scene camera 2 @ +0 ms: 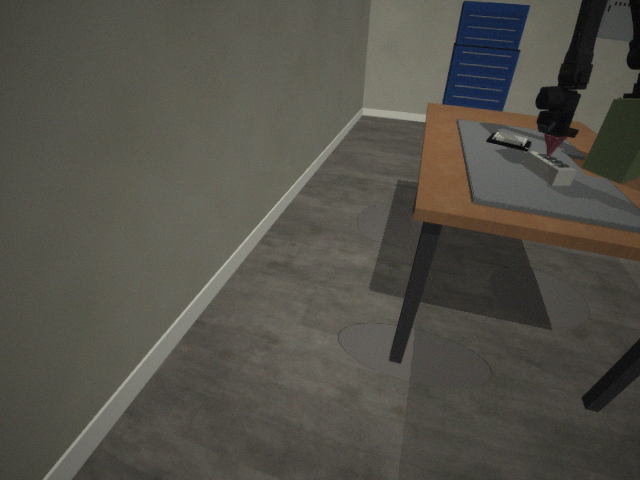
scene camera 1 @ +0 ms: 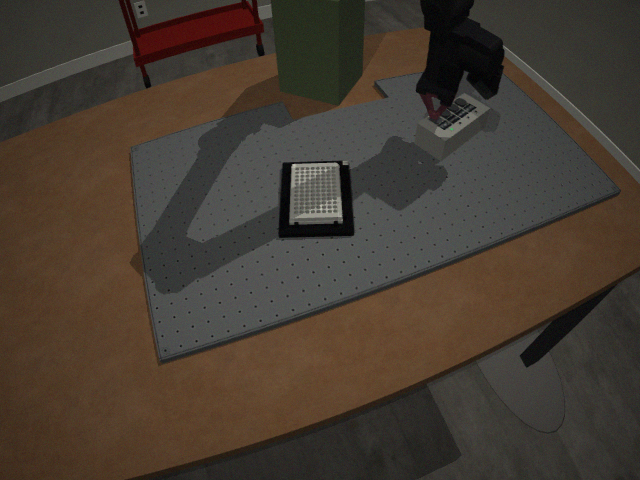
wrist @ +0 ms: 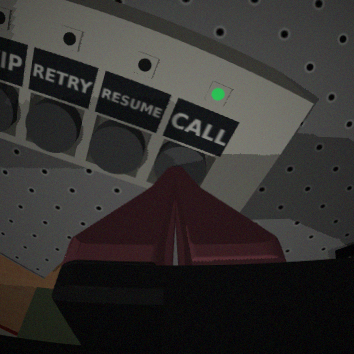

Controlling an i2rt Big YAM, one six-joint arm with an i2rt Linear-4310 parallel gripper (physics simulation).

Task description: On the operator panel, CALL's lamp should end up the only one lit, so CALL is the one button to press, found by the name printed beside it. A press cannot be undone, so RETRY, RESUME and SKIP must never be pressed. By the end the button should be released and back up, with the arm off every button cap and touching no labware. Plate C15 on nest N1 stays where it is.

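Frame: origin at the arm's base, x right, y ahead, z up, level; metres.
Seen in the pictures: gripper, fingertip midpoint: (scene camera 2: 548, 155) (scene camera 1: 433, 118) (wrist: 174, 177).
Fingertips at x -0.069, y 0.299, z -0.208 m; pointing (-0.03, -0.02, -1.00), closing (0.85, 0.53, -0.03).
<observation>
Pixels of each thing's middle, then the offset from my fingertips to it. "pt": a spot on its surface instead. Level surfaces: height alone.
- operator panel, body centre: (wrist: 108, 81) (scene camera 1: 453, 124) (scene camera 2: 548, 167) dx -0.048, dy +0.015, dz -0.025 m
- CALL lamp, body centre: (wrist: 217, 93) dx -0.008, dy +0.044, dz +0.001 m
- RESUME lamp, body centre: (wrist: 144, 64) dx -0.037, dy +0.038, dz +0.001 m
- RETRY lamp, body centre: (wrist: 68, 38) dx -0.067, dy +0.033, dz +0.001 m
- CALL button, body centre: (wrist: 179, 164) dx -0.001, dy +0.005, dz -0.004 m
- Plate C15, body centre: (scene camera 1: 315, 191) (scene camera 2: 510, 138) dx +0.280, dy +0.016, dz -0.034 m
- black nest N1, surface spot: (scene camera 1: 347, 214) (scene camera 2: 496, 140) pt dx +0.259, dy +0.082, dz -0.041 m
- RESUME button, body centre: (wrist: 116, 146) dx -0.030, dy +0.000, dz +0.000 m
- RETRY button, body centre: (wrist: 53, 124) dx -0.060, dy -0.005, dz +0.000 m
- grey perforated board, its level: dz -0.053 m
The operator panel (scene camera 1: 431, 140) (scene camera 2: 562, 177) (wrist: 260, 130) is a pale box with a row of round dark buttons. In the wrist view the CALL lamp (wrist: 218, 94) is lit green; the RESUME lamp (wrist: 145, 64) and RETRY lamp (wrist: 69, 38) are dark. The SKIP label is partly cut off. My gripper (scene camera 1: 435, 118) (scene camera 2: 550, 154) (wrist: 174, 177) is shut and empty, its dark red tips over the CALL button (wrist: 181, 154) and hiding part of it. Whether they touch the cap or it is down, I cannot tell. Plate C15 (scene camera 1: 315, 193) (scene camera 2: 510, 137) sits on the black nest N1 (scene camera 1: 347, 214) (scene camera 2: 493, 141).
The RESUME button (wrist: 117, 147) and RETRY button (wrist: 54, 126) lie in the same row beside CALL. A tall green block (scene camera 1: 315, 51) (scene camera 2: 612, 139) stands behind the grey perforated board (scene camera 1: 232, 289) (scene camera 2: 496, 180). A red cart (scene camera 1: 199, 32) stands beyond the table.
</observation>
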